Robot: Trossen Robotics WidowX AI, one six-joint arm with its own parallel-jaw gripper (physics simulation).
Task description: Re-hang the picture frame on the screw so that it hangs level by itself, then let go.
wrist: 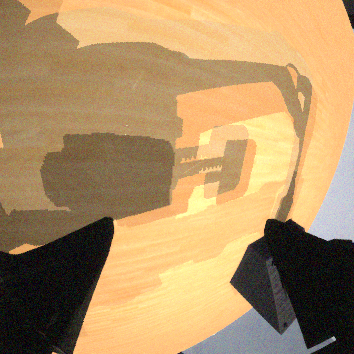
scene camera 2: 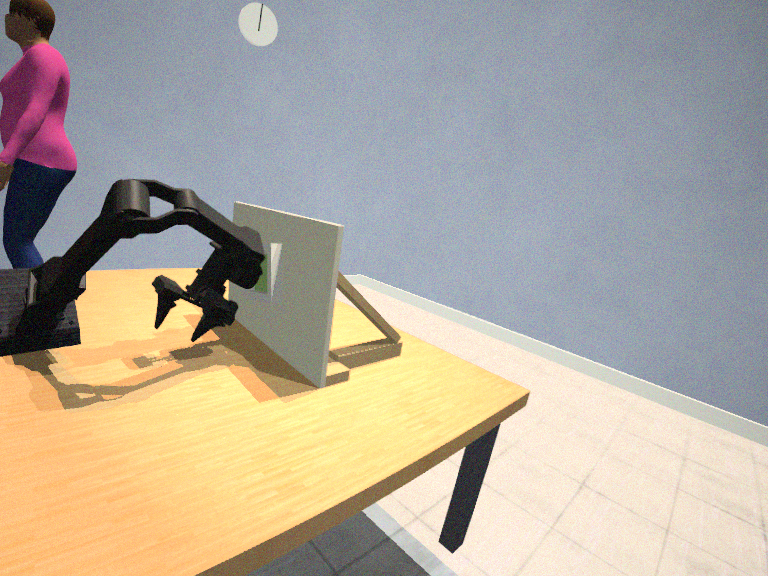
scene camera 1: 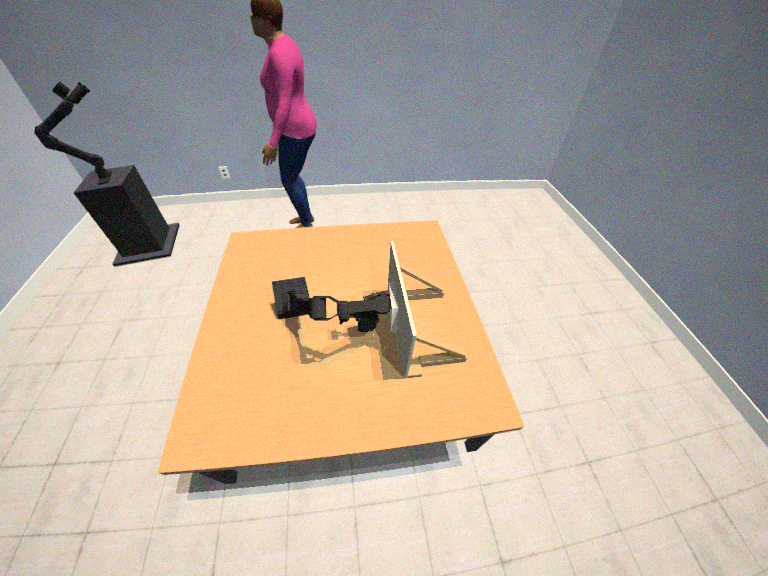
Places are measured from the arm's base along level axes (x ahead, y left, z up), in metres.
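Pixels of known places: gripper, fingertip midpoint: [wrist: 191,227] [scene camera 2: 174,335] [scene camera 1: 349,324]; arm's base at its link origin: [scene camera 2: 44,307] [scene camera 1: 295,299].
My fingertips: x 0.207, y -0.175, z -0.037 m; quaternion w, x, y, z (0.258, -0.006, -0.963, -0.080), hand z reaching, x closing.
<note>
Ahead of a thing's pixels: the offset from my fingertips to its top centre. "spot": to the spot under its first point. Level surfaces: height alone.
The picture frame {0.179 m ahead, 0.051 m right, 0.214 m up} [scene camera 1: 393,311] [scene camera 2: 274,263] is at the front face of an upright grey panel [scene camera 1: 406,337] [scene camera 2: 305,291]. In scene camera 2 its white edge tapers downward beside a green part, and the arm hides much of it. Whether it hangs level cannot be told. The screw does not show. My gripper [scene camera 2: 175,333] [wrist: 191,227] is open and empty, pointing down above the table in front of the panel. Its fingers are apart from the frame. In scene camera 1 the fingertips are too small and dark to make out.
The panel stands on the wooden table {0.041 m down} [scene camera 1: 297,403] [scene camera 2: 124,483], with angled brown braces {spot: 0.332 m ahead, 0.272 m right, 0.003 m down} [scene camera 1: 443,359] [scene camera 2: 372,353] behind it. The arm's base [scene camera 1: 289,297] is on the table opposite the panel. A person in pink [scene camera 1: 288,93] [scene camera 2: 40,111] stands beyond the table. A black pedestal [scene camera 1: 127,213] stands further away.
</note>
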